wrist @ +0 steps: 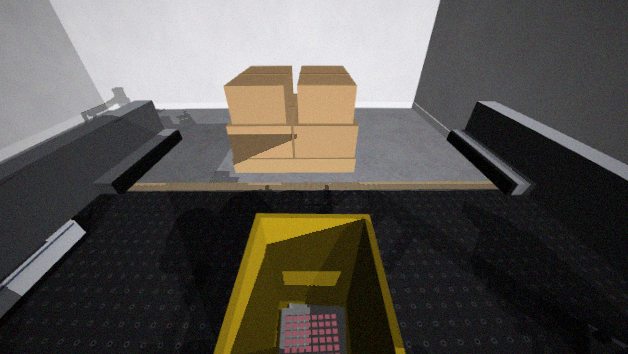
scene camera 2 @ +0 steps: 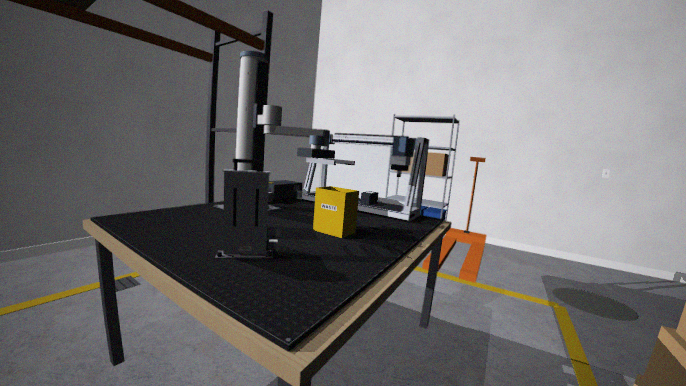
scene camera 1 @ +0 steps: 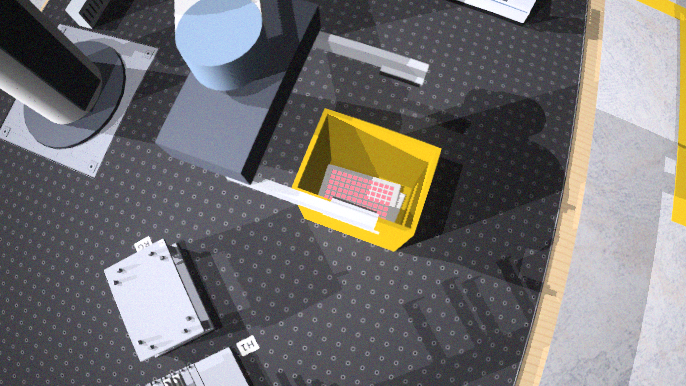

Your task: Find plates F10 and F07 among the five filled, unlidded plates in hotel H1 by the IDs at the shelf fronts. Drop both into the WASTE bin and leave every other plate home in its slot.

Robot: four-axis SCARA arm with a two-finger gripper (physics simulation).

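Frame: origin at the arm's base, x ahead, y left, z up, level; metres.
Seen in the pictures: gripper, fingertip midpoint: [wrist: 314,119] [scene camera 2: 345,163] [scene camera 1: 402,143]; arm's base, origin of the base link: [scene camera 1: 76,95].
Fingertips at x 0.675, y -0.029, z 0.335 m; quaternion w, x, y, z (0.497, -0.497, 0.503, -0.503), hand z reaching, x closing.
Pixels of each thing's top centre, then the offset from my fingertips to it. "*": a spot on its surface instead.
- yellow WASTE bin, middle of its top: [wrist: 310,292] [scene camera 1: 367,168] [scene camera 2: 337,189] 0.029 m back, 0.003 m left, 0.122 m down
- plate with pink-filled wells, middle of its top: [scene camera 1: 357,197] 0.036 m back, 0.002 m left, 0.287 m down
- Hotel H1, surface spot: [scene camera 1: 215,370] * 0.164 m back, 0.348 m right, 0.314 m down
- RG label, surface spot: [scene camera 1: 143,245] * 0.370 m back, 0.199 m right, 0.322 m down
- dark slotted tower, surface spot: [scene camera 2: 246,200] * 0.084 m back, 0.463 m right, 0.133 m down
The yellow WASTE bin [scene camera 1: 385,137] [scene camera 2: 327,222] [wrist: 248,280] stands on the dark perforated table. A plate with pink-filled wells [scene camera 1: 350,186] [wrist: 312,332] lies on the bin floor. A pale edge beside it shows in scene camera 1; whether a second plate lies under it, I cannot tell, and no ID is readable. My gripper [scene camera 1: 380,145] [scene camera 2: 345,162] [wrist: 314,119] is open and empty, its two flat fingers spread above the bin. Hotel H1 [scene camera 1: 215,370] shows partly at the bottom edge of scene camera 1, beside its H1 label [scene camera 1: 247,345]; its shelf fronts and plates are hidden.
A pale stand [scene camera 1: 152,300] with small dark pins is between the bin and H1, near the RG label [scene camera 1: 143,245]. A dark slotted tower [scene camera 2: 246,200] stands in front of the arm column [scene camera 2: 246,110]. A gantry frame [scene camera 2: 419,180] stands behind the bin. Cardboard boxes [wrist: 325,142] are beyond the table edge.
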